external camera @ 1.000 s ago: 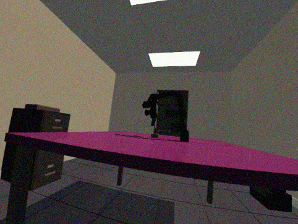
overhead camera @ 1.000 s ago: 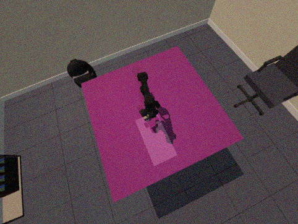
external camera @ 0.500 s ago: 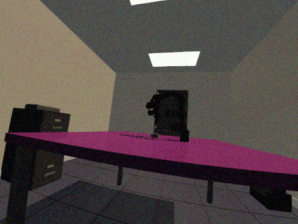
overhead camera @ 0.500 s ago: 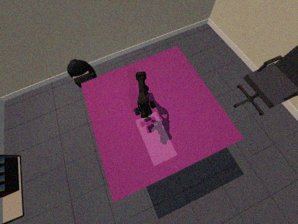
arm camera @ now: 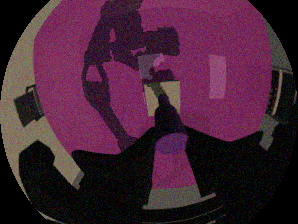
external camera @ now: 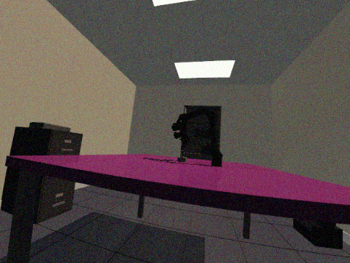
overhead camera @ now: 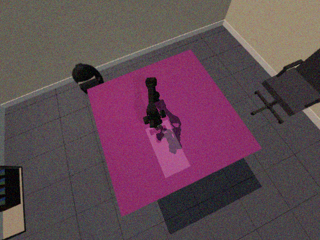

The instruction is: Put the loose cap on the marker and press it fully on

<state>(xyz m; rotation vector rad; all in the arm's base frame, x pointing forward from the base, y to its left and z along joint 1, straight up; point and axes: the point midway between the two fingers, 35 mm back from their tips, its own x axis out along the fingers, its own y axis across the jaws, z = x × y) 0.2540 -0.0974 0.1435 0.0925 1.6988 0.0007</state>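
Right now the holder block is 9 cm below my gripper tip and 1 cm ahead of it.
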